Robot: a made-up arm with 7 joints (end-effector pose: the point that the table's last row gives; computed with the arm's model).
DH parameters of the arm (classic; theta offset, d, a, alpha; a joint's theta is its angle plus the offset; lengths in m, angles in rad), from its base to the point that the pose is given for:
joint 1: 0 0.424 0 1.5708
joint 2: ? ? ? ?
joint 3: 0 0.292 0.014 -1.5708
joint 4: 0 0.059 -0.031 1.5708
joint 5: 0 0.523 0 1.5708
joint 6: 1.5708 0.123 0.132 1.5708
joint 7: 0 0.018 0 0
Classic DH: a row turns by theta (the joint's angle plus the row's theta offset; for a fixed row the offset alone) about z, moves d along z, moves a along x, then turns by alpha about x.
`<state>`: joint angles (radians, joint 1 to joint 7).
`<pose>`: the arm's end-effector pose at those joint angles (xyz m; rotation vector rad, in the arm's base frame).
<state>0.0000 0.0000 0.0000 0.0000 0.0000 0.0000 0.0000</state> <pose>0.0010 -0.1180 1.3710 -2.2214 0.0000 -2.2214</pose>
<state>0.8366 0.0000 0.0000 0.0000 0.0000 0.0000 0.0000</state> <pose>0.0883 -0.0783 1.3710 -1.7262 -0.7673 -1.7262</pose>
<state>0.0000 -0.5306 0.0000 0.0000 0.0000 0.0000 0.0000</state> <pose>0.4801 -0.1180 1.2403 -2.7262 0.0000 -1.5613</pose>
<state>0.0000 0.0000 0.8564 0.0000 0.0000 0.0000 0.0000</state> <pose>0.0490 -0.0952 1.3710 -1.7130 -0.7819 -1.7130</pose>
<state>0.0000 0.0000 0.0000 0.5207 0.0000 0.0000 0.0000</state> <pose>0.3286 -0.1180 1.2907 -2.7184 0.0000 -1.5747</pose>
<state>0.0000 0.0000 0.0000 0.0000 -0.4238 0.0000 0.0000</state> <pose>-0.0512 -0.1145 1.3710 1.9875 -0.4276 1.9875</pose>
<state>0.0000 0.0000 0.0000 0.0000 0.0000 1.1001 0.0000</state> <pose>-0.1265 -0.1180 1.3149 -0.7326 0.0000 -3.0550</pose>
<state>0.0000 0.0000 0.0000 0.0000 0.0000 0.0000 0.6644</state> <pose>0.0010 -0.1180 1.3710 -1.8384 0.6342 -1.8384</pose>
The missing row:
joint 2: 0 0.054 0 -1.5708
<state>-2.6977 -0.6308 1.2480 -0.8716 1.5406 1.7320 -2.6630</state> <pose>-0.5147 0.1859 1.0019 -0.7821 -0.5876 0.3165</pose>
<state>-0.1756 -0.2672 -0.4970 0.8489 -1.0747 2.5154 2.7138</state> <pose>0.3851 -0.1539 1.0502 -1.1273 0.2321 -1.5546</pose>
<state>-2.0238 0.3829 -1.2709 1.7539 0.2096 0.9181 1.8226</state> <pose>-0.6191 0.3007 0.7210 -2.3835 -1.1623 1.3988</pose>
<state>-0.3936 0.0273 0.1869 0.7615 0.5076 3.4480 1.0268</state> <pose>0.2705 -0.1464 0.9746 1.4404 -0.2715 -1.8347</pose>
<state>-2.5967 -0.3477 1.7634 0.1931 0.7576 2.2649 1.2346</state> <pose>-0.2703 -0.2084 1.0897 1.0254 -0.2877 -1.9111</pose>
